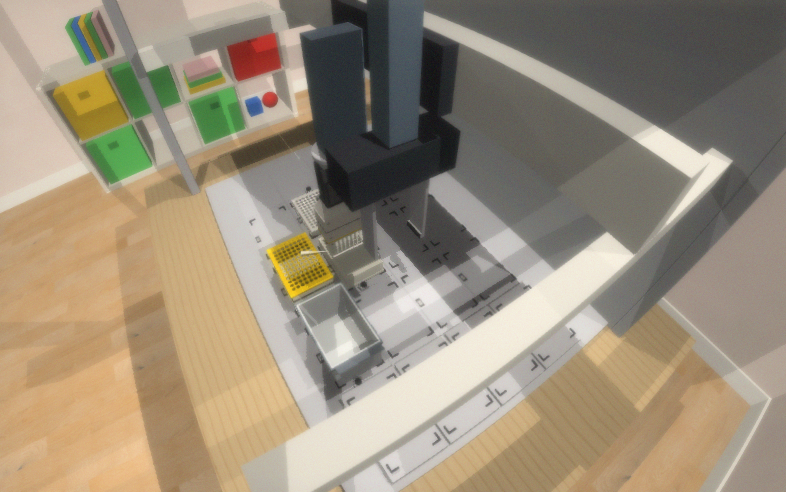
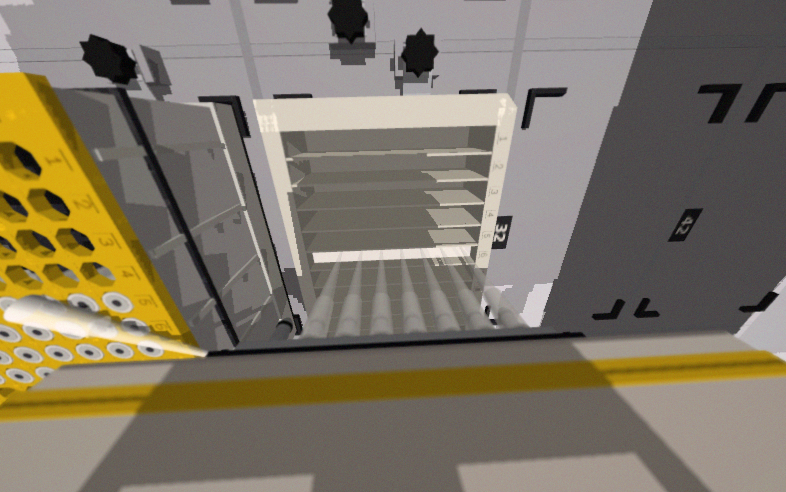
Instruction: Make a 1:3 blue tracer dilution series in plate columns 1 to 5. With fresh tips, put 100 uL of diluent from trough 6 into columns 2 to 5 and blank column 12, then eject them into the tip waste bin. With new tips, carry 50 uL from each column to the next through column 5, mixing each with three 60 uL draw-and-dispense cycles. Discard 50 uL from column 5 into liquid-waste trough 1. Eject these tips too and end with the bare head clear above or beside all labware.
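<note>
The pipetting head (image 1: 339, 219) (image 2: 394, 429) stands over the cream trough block (image 1: 366, 270) (image 2: 382, 113). Seven pale tips (image 2: 410, 301) slant down toward the area near trough label 6; whether they touch liquid cannot be told. A dark nozzle (image 2: 284, 327) at the left of the row looks bare. A stray tip (image 1: 313, 252) (image 2: 87, 322) lies nearly sideways over the yellow tip rack (image 1: 282, 277) (image 2: 136, 255); contact is unclear. Rack columns 1 to 4 show empty holes, and tips stand from column 5 on. A white plate (image 1: 303, 204) is partly hidden. The parked gripper (image 1: 393, 241) is open.
A grey open bin (image 1: 355, 360) stands in front of the rack. Dark clamp knobs (image 2: 419, 52) (image 2: 110, 58) stand behind the trough block. The pale frame beam (image 1: 440, 371) crosses the front of the deck. Corner marks cover the deck to the right.
</note>
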